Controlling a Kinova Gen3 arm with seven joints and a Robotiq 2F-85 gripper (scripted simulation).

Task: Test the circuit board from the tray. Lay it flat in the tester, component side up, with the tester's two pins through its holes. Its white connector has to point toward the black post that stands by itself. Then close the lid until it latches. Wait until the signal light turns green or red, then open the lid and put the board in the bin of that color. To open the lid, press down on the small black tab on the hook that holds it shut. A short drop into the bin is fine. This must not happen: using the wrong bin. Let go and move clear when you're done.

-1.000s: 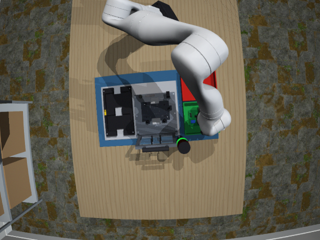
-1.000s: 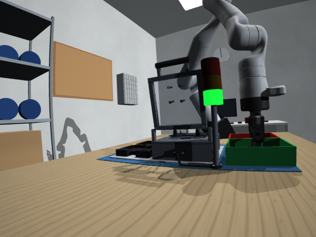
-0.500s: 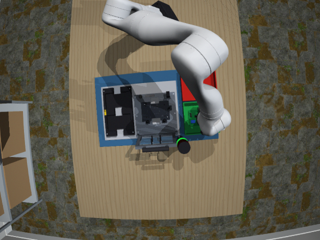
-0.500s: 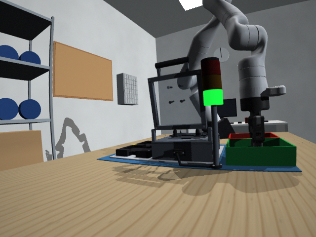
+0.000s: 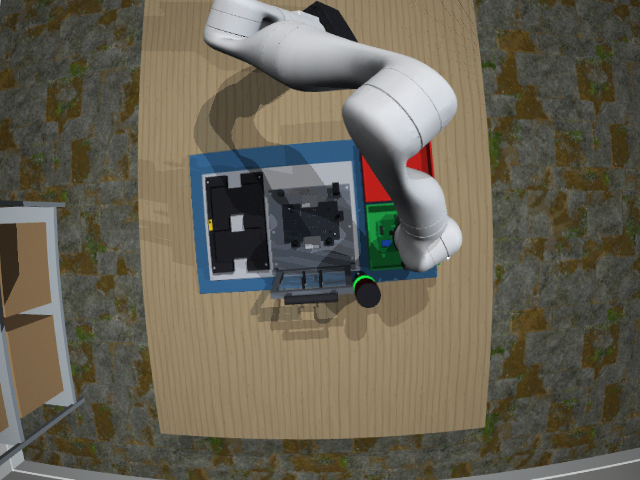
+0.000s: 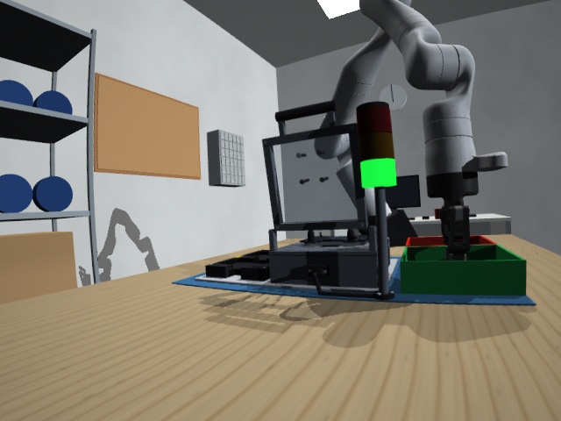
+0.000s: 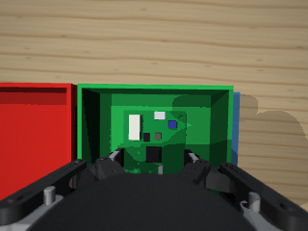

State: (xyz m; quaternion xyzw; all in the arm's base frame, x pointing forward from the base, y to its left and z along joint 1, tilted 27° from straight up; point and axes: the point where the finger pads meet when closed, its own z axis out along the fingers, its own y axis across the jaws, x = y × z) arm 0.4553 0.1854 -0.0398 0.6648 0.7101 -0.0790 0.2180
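Now: the green bin 1 cm below my hand. Round my hand: black hook: 10 cm behind, 14 cm to the right, 6 cm above; green circuit board: 1 cm below; red bin: 15 cm behind, 1 cm below.
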